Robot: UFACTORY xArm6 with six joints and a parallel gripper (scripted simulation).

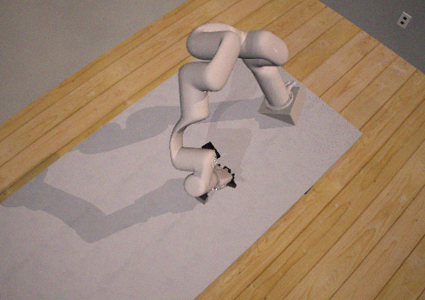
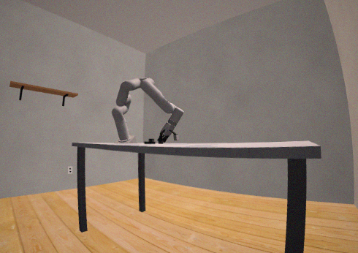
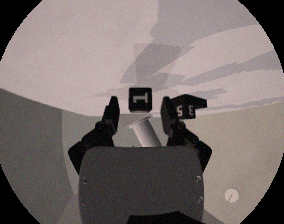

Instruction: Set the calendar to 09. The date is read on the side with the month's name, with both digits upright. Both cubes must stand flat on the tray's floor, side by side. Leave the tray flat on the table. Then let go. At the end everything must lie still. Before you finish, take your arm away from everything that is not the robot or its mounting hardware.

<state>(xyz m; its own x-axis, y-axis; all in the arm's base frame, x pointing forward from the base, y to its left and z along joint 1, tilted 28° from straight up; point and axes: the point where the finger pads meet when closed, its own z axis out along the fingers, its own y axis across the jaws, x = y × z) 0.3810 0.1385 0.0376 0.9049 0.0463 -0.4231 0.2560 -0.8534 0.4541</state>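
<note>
Now: hand 10 mm past the black date cube and 20 mm above it. Also, from my hand: black cube (20 mm behind, 90 mm to the right, 10 mm below).
</note>
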